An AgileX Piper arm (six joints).
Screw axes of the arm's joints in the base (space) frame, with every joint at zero. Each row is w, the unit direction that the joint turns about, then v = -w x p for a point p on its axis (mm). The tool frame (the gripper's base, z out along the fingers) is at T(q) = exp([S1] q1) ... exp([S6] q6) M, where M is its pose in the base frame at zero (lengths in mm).
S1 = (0, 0, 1, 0, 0, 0)
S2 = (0, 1, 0, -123, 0, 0)
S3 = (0, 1, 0, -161.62, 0, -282.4)
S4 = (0.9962, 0, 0.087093, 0, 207.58, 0)
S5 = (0, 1, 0, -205.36, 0, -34.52)
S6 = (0.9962, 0, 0.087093, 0, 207.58, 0)
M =
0.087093 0 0.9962 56.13
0 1 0 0
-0.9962 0 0.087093 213.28
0 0 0 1
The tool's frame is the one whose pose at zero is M.
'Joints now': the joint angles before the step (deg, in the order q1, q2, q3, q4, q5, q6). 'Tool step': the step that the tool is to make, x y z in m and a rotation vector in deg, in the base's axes. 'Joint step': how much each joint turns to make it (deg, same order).
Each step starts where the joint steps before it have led.
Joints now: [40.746 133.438 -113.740 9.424 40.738 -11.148]
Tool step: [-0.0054 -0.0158 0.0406 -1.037 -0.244 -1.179]
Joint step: [-0.773 -5.081 -0.015 -2.314 5.438 2.025]
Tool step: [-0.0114 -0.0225 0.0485 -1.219 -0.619 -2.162]
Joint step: [-0.826 -6.506 0.376 -2.985 6.254 2.772]
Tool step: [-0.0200 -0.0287 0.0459 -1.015 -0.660 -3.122]
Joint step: [-0.755 -7.900 2.611 -3.009 5.297 3.206]
